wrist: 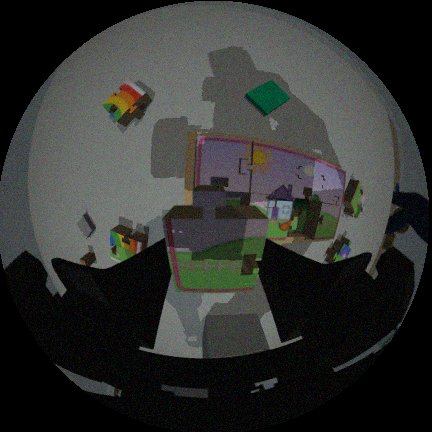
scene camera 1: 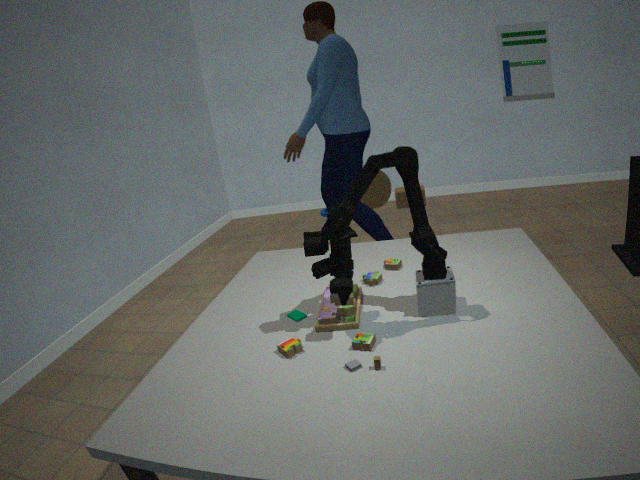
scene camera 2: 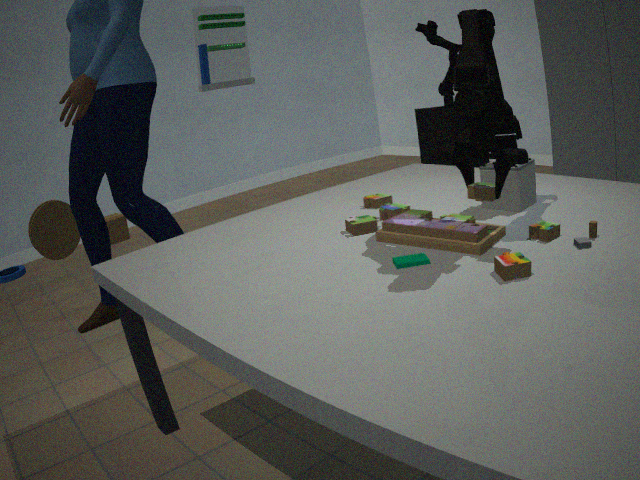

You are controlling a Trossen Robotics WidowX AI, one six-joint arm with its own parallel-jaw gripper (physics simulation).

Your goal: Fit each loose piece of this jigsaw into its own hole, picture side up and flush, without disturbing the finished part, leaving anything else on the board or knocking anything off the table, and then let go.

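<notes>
My gripper (scene camera 2: 484, 193) (wrist: 213, 239) is shut on a corner jigsaw piece (scene camera 2: 478, 191) (wrist: 215, 262) with green hills, a fence and a red border. The piece is picture side up, raised above the table; in the wrist view it overlaps the lower left corner of the board (scene camera 1: 337, 327) (scene camera 2: 428, 245) (wrist: 190, 167). The board holds a finished part with sky, sun and house. Loose pieces lie around it: a red-orange one (scene camera 1: 289, 347) (scene camera 2: 512, 266) (wrist: 125, 102), a green-and-rainbow one (scene camera 1: 363, 341) (scene camera 2: 544, 231) (wrist: 125, 245), a blue-purple one (scene camera 1: 372, 277) (scene camera 2: 394, 209), a green one (scene camera 2: 360, 225) (wrist: 354, 198) and a red-yellow one (scene camera 1: 392, 264) (scene camera 2: 377, 200).
A flat green tile (scene camera 1: 296, 315) (scene camera 2: 410, 260) (wrist: 267, 97) lies beside the board. A small grey block (scene camera 1: 353, 365) (scene camera 2: 582, 242) (wrist: 86, 224) and a small upright wooden block (scene camera 1: 376, 362) (scene camera 2: 592, 228) stand near the rainbow piece. A person (scene camera 1: 336, 87) (scene camera 2: 113, 113) is beyond the table.
</notes>
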